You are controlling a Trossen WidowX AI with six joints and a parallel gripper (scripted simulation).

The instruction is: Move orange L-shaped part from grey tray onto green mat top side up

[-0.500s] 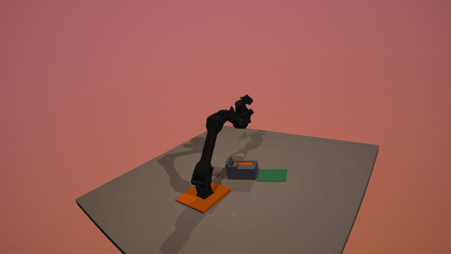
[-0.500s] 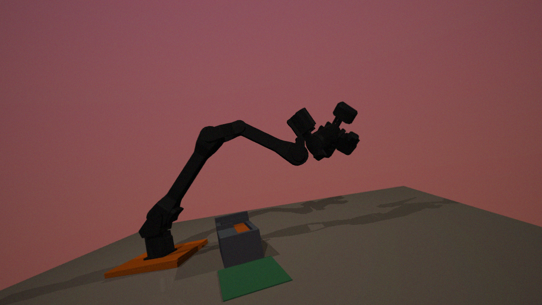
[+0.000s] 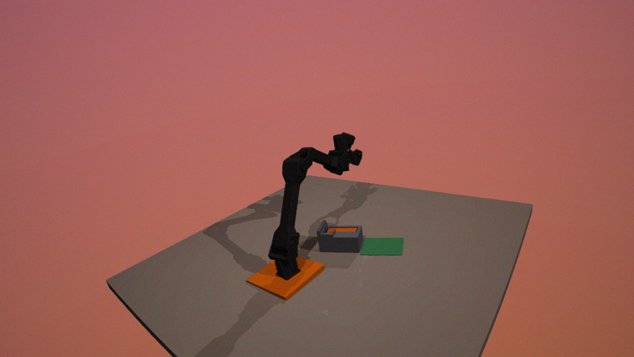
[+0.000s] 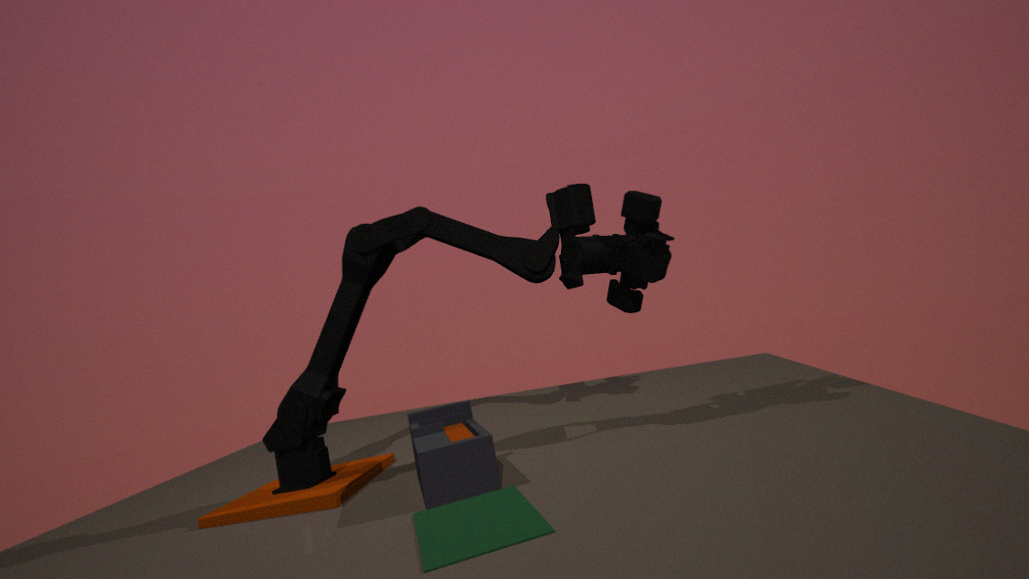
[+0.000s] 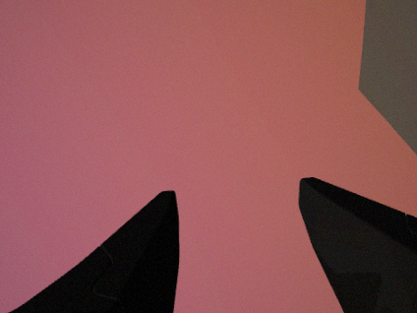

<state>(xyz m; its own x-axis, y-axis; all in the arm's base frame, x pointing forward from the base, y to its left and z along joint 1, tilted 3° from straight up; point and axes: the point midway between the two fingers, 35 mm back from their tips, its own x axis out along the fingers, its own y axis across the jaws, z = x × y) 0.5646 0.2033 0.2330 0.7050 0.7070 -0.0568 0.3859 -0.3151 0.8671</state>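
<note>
Right now the orange L-shaped part is 34 cm behind my gripper tip, 25 cm to the right of it and 21 cm below it. Also, from my gripper tip: green mat (26 cm behind, 39 cm to the right, 28 cm below).
</note>
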